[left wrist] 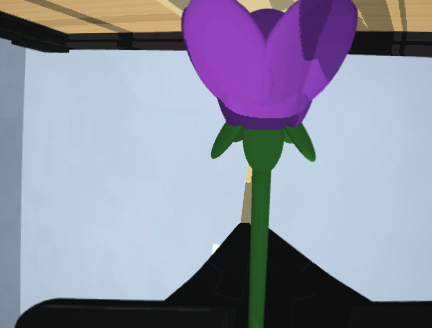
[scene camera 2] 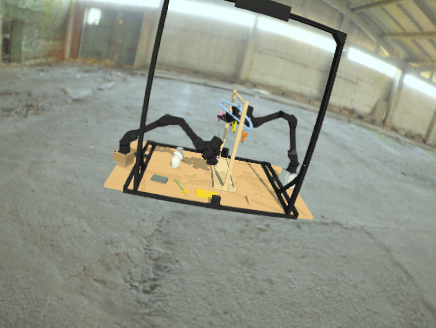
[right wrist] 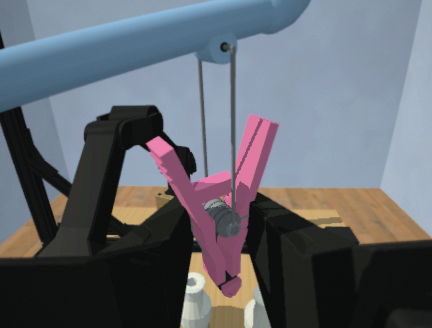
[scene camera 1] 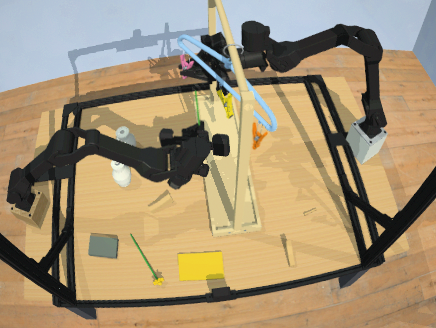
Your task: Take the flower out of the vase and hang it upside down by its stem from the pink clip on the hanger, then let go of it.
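Seen in the pictures: left gripper, between the fingertips: (left wrist: 250,234) (scene camera 1: 202,122); right gripper, between the fingertips: (scene camera 2: 217,116) (right wrist: 217,199) (scene camera 1: 179,70); left arm's base, origin of its link: (scene camera 2: 124,151) (scene camera 1: 25,201); right arm's base, origin of its link: (scene camera 2: 291,171) (scene camera 1: 370,128).
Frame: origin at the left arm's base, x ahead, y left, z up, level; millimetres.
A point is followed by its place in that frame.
The purple flower (left wrist: 265,65) @(x 508, y 293, z 23 mm) hangs head down, its green stem (scene camera 1: 197,106) @(x 492, y 337, z 152 mm) (left wrist: 260,210) @(x 503, y 314, z 52 mm) rising from my left gripper (left wrist: 250,234) @(x 501, y 351, z 71 mm), which is shut on the stem. In scene camera 1 the left fingertips and flower head are hidden behind the wrist. The stem's upper end stands apart from the pink clip (scene camera 1: 186,62) @(x 473, y 333, z 315 mm) (scene camera 2: 220,116) (right wrist: 251,160) @(x 465, y 340, z 317 mm). My right gripper (right wrist: 217,199) @(x 456, y 323, z 294 mm) is shut on this clip, a finger on each side near its spring. The clip hangs from the blue hanger (scene camera 1: 273,121) @(x 696, y 181, z 332 mm) (right wrist: 125,40) @(x 498, y 324, z 353 mm) by thin wires; its lower ends are close together.
A white vase (scene camera 1: 121,175) @(x 295, y 178, z -13 mm) and a grey-white vase (scene camera 1: 127,136) @(x 270, y 307, z 1 mm) stand at the left. The wooden stand (scene camera 1: 243,165) @(x 652, y 106, z 271 mm) rises mid-table. Yellow (scene camera 1: 227,105) @(x 590, y 246, z 280 mm) and orange (scene camera 1: 258,137) @(x 669, y 196, z 250 mm) clips hang from the hanger. A yellow flower (scene camera 1: 145,257) @(x 427, y -34, z -65 mm), grey block (scene camera 1: 103,246) @(x 295, y -38, z -62 mm) and yellow sheet (scene camera 1: 201,265) @(x 581, y -12, z -71 mm) lie in front.
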